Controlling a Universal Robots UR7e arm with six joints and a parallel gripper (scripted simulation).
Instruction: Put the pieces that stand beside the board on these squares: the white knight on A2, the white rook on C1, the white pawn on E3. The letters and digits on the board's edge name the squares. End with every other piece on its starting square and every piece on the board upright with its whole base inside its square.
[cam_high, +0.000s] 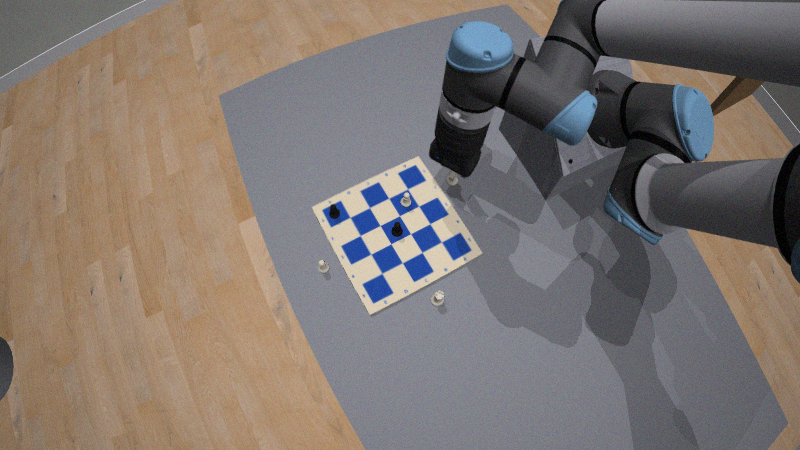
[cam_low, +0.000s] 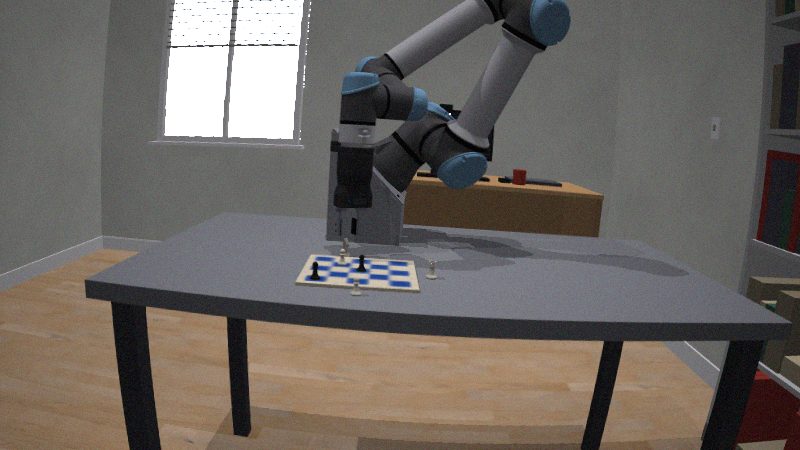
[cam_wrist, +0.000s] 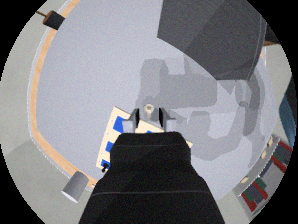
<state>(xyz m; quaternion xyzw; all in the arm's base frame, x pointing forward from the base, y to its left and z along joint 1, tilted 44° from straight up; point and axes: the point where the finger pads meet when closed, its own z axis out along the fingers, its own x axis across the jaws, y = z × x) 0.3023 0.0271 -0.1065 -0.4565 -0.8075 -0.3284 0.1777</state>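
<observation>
The white knight lies 5 cm below my hand. Round my hand: white rook 13 cm ahead, 18 cm to the left, 5 cm below; chessboard 14 cm ahead, 5 cm to the left, 6 cm below.
</observation>
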